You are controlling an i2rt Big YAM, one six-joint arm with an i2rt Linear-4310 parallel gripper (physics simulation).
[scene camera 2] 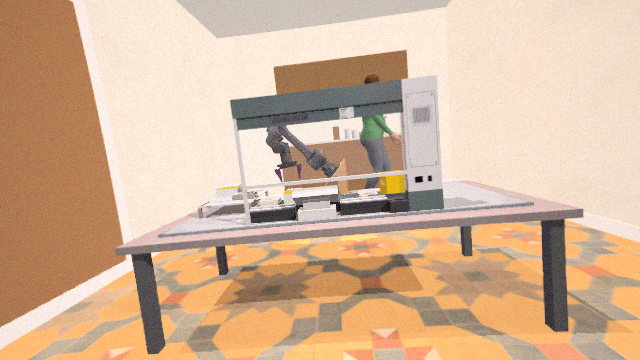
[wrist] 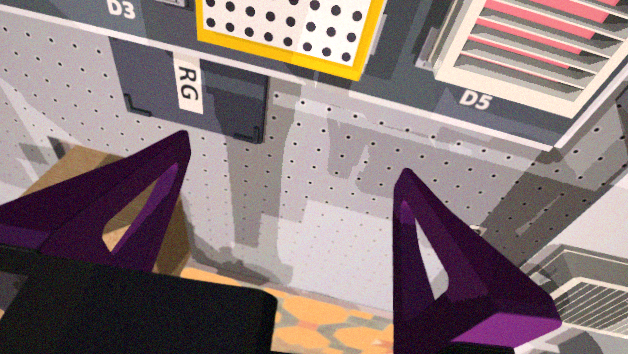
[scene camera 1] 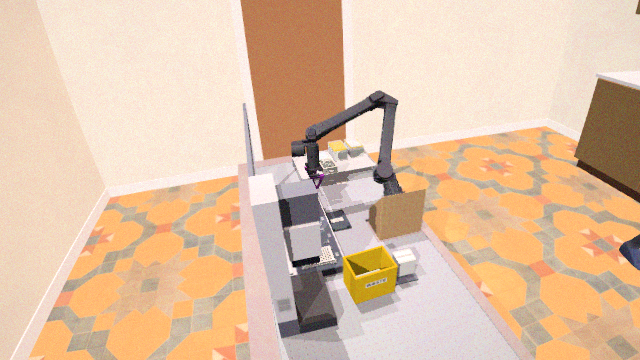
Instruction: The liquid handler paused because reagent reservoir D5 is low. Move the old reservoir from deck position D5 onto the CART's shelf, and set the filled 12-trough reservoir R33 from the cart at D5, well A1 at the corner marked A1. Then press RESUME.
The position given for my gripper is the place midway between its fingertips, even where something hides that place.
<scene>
My gripper (wrist: 296, 159) is open, with nothing in its grasp. Also in view: a yellow waste bin (scene camera 1: 382, 282), a dark RG plate (wrist: 155, 82) and a cart shelf (scene camera 1: 351, 163).
The cart shelf is seen too in the wrist view (wrist: 591, 228).
</scene>
